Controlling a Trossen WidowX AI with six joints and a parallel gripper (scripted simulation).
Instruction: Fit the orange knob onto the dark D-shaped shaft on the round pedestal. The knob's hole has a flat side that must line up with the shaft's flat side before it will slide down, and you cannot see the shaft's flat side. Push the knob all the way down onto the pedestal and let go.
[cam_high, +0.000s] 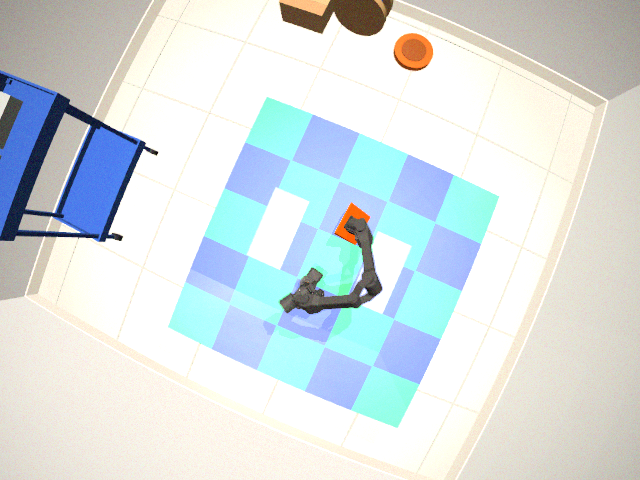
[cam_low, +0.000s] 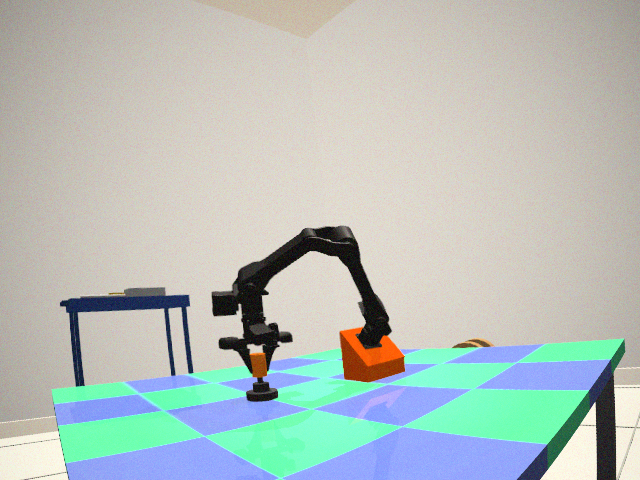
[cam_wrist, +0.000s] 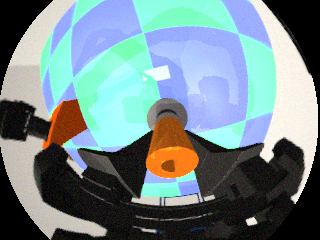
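Now: gripper tip 2 cm below the orange knob. Round my gripper tip: dark round pedestal 4 cm below.
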